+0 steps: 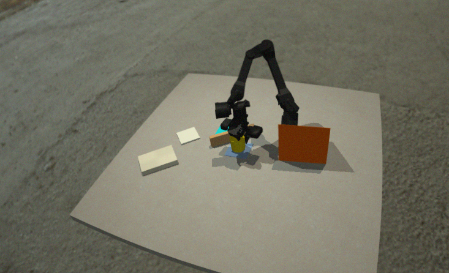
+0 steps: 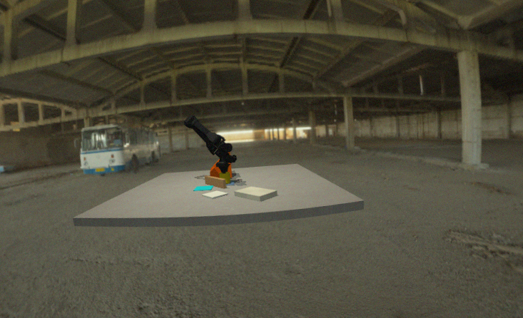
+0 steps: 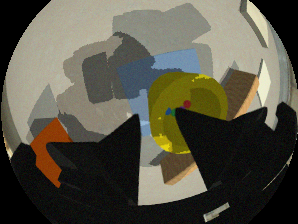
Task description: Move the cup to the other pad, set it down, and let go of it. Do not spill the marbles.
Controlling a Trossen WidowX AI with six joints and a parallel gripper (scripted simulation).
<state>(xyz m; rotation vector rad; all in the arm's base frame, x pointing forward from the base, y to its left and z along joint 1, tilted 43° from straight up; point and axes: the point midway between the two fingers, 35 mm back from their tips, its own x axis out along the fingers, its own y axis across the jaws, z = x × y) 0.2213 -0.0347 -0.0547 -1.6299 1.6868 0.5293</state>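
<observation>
Right now the yellow cup is 20 mm ahead of my gripper tip and 10 mm below it. From my gripper tip the other things lie so: cyan pad 120 mm ahead, 130 mm to the right, 60 mm below; blue pad 20 mm ahead, 60 mm below; wooden block 70 mm ahead, 70 mm to the right, 30 mm below.
</observation>
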